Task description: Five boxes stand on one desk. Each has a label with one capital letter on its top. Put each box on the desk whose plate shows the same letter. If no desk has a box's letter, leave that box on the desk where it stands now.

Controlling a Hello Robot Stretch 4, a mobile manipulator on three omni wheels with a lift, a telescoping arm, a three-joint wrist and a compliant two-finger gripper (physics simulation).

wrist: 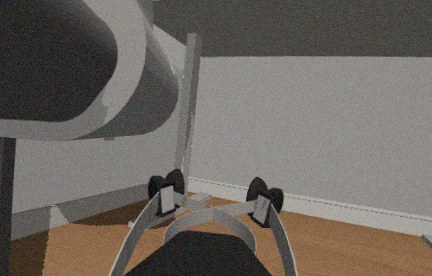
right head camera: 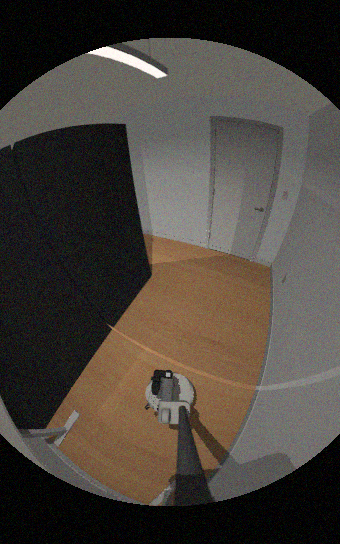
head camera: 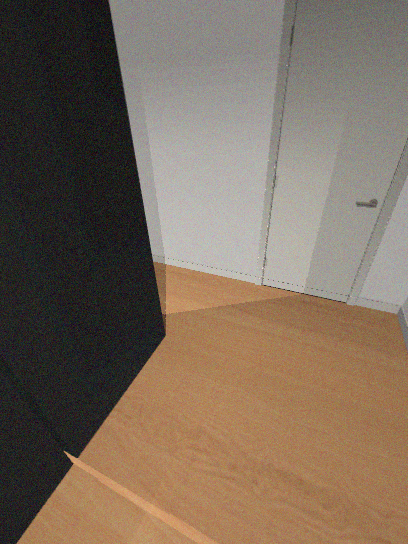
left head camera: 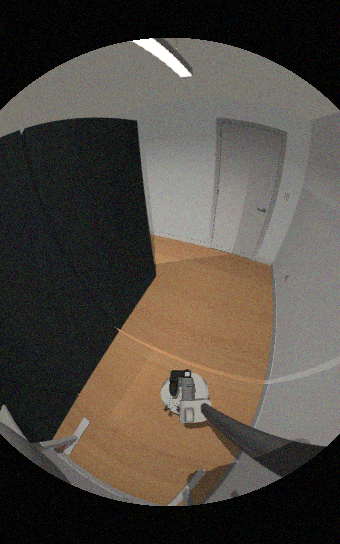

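My gripper (wrist: 216,188) is open and empty in the wrist view, with its two black fingertips well apart. Beyond and above it in the wrist view shows the dark underside of a desk top (wrist: 315,30), with a grey desk leg (wrist: 189,110) behind the left fingertip. A light desk foot (left head camera: 79,436) (right head camera: 67,428) shows at the lower left in both side head views, where the desk is cut off by the view's rim. The five boxes, their labels and any lettered plate do not show in these views.
A tall black partition (head camera: 70,200) (left head camera: 90,200) (right head camera: 75,210) stands on the left. A closed grey door (head camera: 310,175) (left head camera: 242,190) (right head camera: 237,185) is in the far wall. A grey wall (left head camera: 310,310) (right head camera: 310,320) runs along the right, close to the robot's base (left head camera: 200,390) (right head camera: 185,390).
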